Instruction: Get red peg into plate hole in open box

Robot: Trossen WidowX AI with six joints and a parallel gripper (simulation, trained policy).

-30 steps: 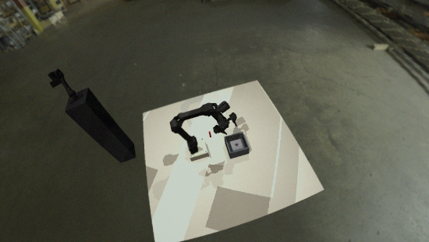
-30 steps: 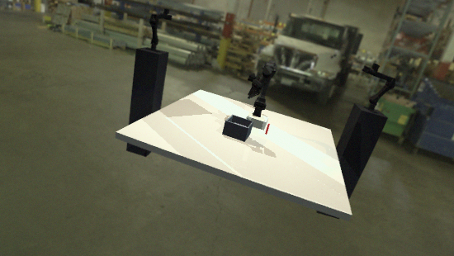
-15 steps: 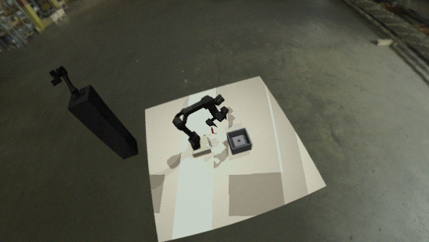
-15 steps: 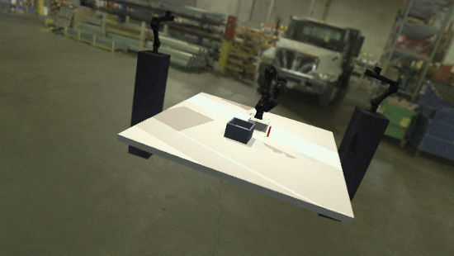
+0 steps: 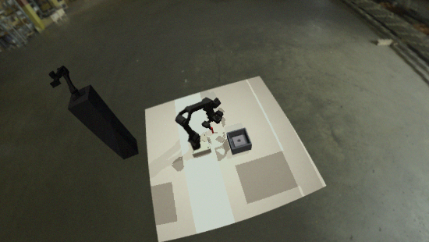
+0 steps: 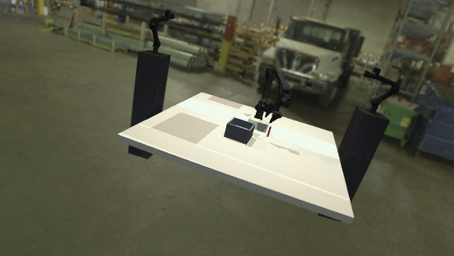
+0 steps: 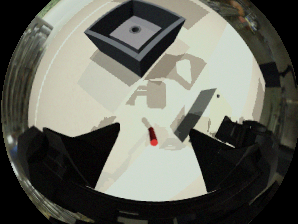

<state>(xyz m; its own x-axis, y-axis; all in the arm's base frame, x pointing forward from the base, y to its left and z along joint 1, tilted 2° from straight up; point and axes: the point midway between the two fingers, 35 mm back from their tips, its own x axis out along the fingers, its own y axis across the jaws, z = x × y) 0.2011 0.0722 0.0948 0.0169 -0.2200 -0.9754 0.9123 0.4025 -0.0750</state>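
My gripper tip is 2 cm past the red peg, 4 cm to the right of it and 9 cm above it. Also, from my gripper tip: dark box (13 cm ahead, 16 cm to the right, 10 cm below); plate (13 cm ahead, 16 cm to the right, 8 cm below).
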